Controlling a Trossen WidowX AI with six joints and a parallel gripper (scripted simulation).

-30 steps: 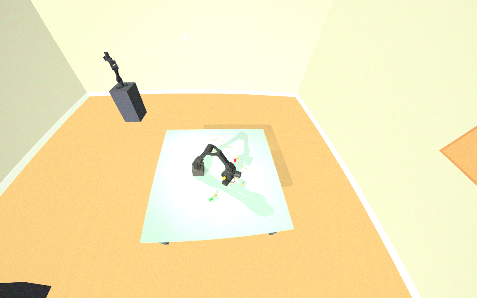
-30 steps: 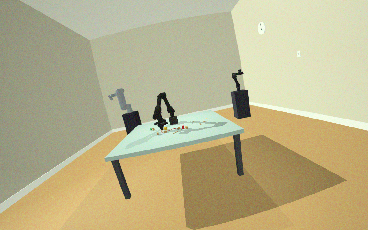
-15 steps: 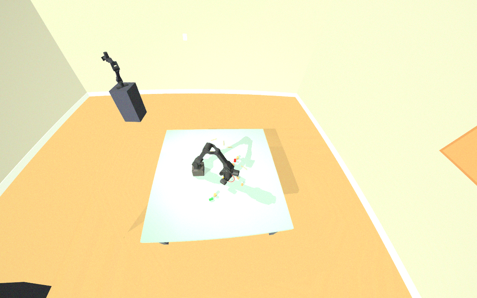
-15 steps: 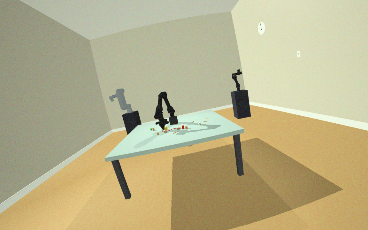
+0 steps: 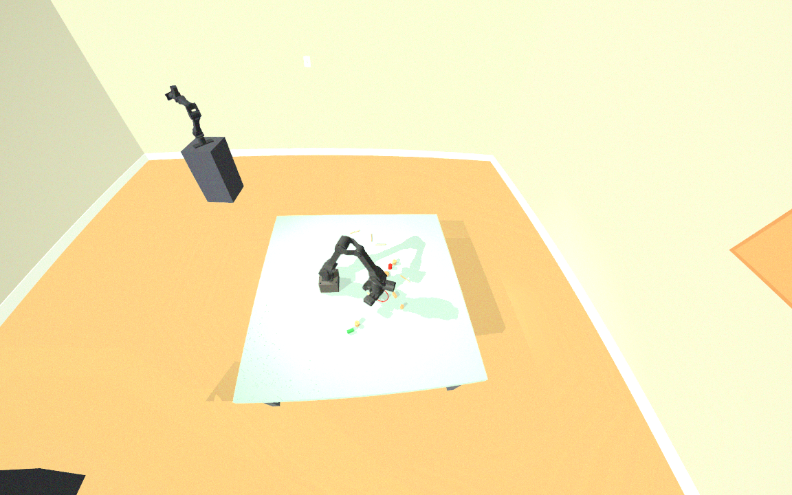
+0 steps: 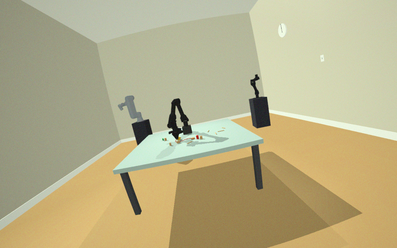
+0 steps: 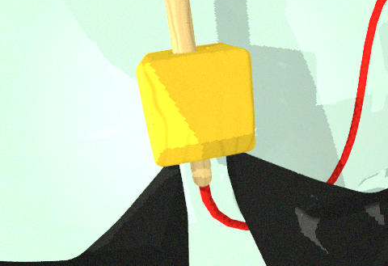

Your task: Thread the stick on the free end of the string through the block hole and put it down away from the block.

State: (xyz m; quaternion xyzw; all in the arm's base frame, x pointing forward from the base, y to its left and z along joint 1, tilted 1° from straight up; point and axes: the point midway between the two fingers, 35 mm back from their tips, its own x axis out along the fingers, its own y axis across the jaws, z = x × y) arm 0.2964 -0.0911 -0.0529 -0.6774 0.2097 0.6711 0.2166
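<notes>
Right now the thin wooden stick is 1 cm to the left of my gripper tip and 1 cm behind it. Also, from my gripper tip: green piece 21 cm to the right, 14 cm behind; then round wooden button 19 cm to the left, 6 cm ahead, 1 cm below; then yellow cube 2 cm to the left, 2 cm behind.
</notes>
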